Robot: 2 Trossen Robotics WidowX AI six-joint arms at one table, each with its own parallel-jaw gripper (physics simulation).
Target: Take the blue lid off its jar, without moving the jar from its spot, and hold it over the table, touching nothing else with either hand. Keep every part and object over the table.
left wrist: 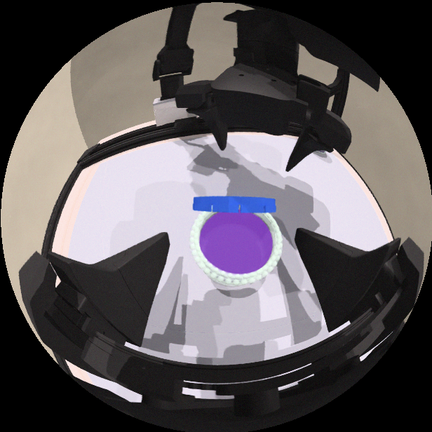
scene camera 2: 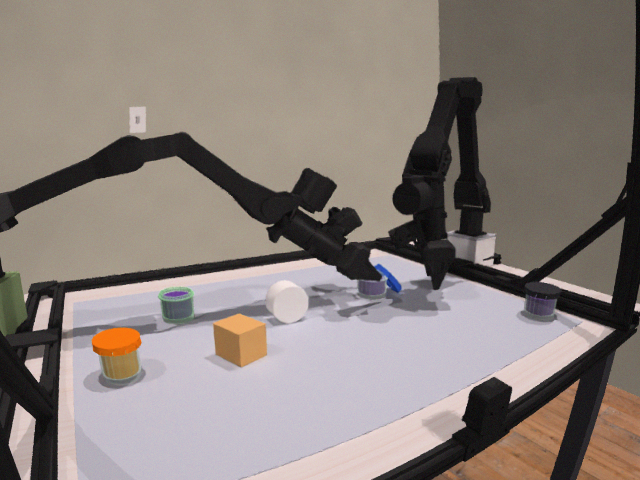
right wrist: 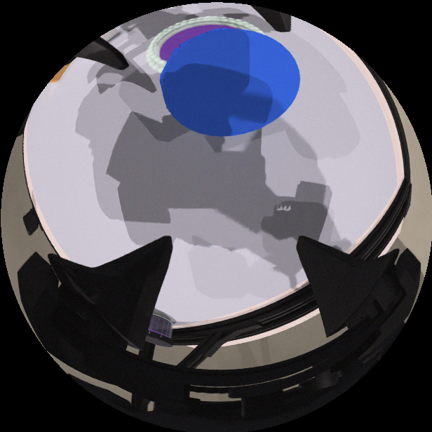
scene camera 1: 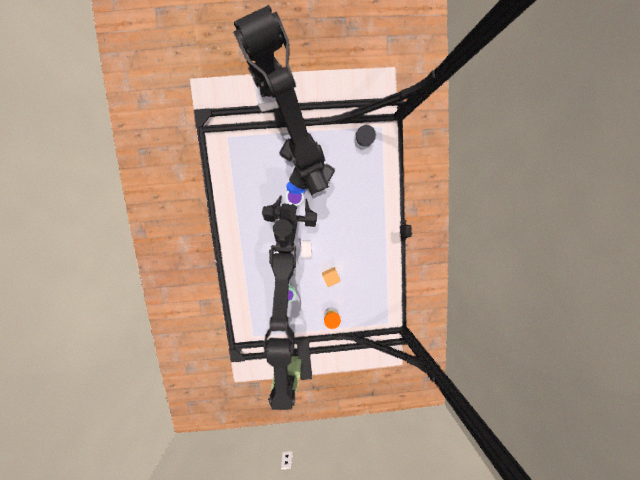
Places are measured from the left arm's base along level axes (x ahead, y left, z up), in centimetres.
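Pixels of known places: left gripper, fingertip midpoint: (scene camera 2: 370,273) (scene camera 1: 293,197); right gripper, fingertip midpoint: (scene camera 2: 432,282); right arm's base, origin of the base link: (scene camera 2: 470,233).
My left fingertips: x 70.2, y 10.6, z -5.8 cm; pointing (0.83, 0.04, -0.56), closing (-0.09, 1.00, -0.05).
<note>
Behind a point stands the place of what it marks.
The blue lid (scene camera 1: 295,186) @(x 74.2, y 10.8, z -6.3 cm) (scene camera 2: 388,278) @(x 72.8, y 7.4, z -6.1 cm) (left wrist: 234,204) (right wrist: 230,82) is off the jar's mouth and leans steeply against its side, on the side toward the right arm. The open clear jar with purple contents (scene camera 1: 294,197) @(x 70.2, y 10.4, z -6.7 cm) (scene camera 2: 371,287) @(x 69.4, y 7.6, z -7.7 cm) (left wrist: 236,242) (right wrist: 182,44) stands upright. My left gripper (scene camera 2: 378,277) @(x 70.2, y 10.6, z -5.8 cm) (left wrist: 234,237) (right wrist: 210,31) is open and empty, its fingers on either side of the jar with gaps. My right gripper (scene camera 2: 437,283) @(x 83.0, y 7.7, z -8.0 cm) (left wrist: 254,157) (right wrist: 238,243) is open and empty, beyond the lid and apart from it; the arm mostly hides its fingers in scene camera 1.
A black-lidded jar (scene camera 1: 365,135) (scene camera 2: 541,302) stands near the right arm's end. A white cylinder (scene camera 1: 306,249) @(x 52.5, y 2.3, z -3.8 cm) (scene camera 2: 286,302) @(x 51.5, y 0.2, z -6.4 cm), an orange cube (scene camera 1: 331,277) @(x 43.4, y -9.4, z -5.3 cm) (scene camera 2: 240,339) @(x 42.7, y -13.2, z -6.0 cm), an open green-rimmed jar (scene camera 1: 290,295) @(x 32.8, y 4.7, z -6.2 cm) (scene camera 2: 176,305) @(x 33.1, y 3.1, z -6.8 cm) and an orange-lidded jar (scene camera 1: 332,319) @(x 26.8, y -13.4, z -4.6 cm) (scene camera 2: 118,353) @(x 26.9, y -16.7, z -5.4 cm) are toward the left arm's base.
</note>
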